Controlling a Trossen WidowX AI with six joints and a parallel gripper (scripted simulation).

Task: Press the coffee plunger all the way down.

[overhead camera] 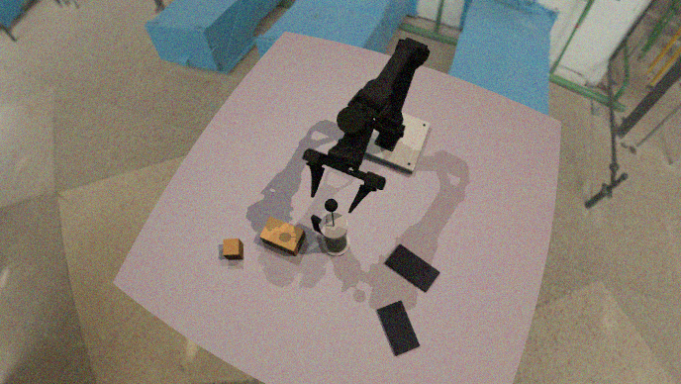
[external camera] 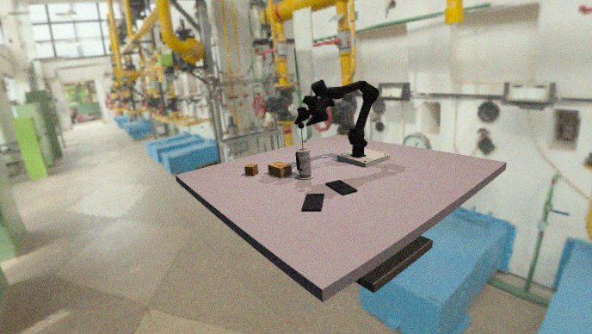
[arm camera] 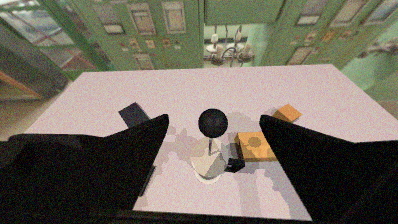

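Right now my gripper tip is 13 cm above the coffee press and 2 cm to the left of it. From my gripper tip the other things lie so: orange cube 26 cm to the right, 24 cm below, 16 cm ahead.
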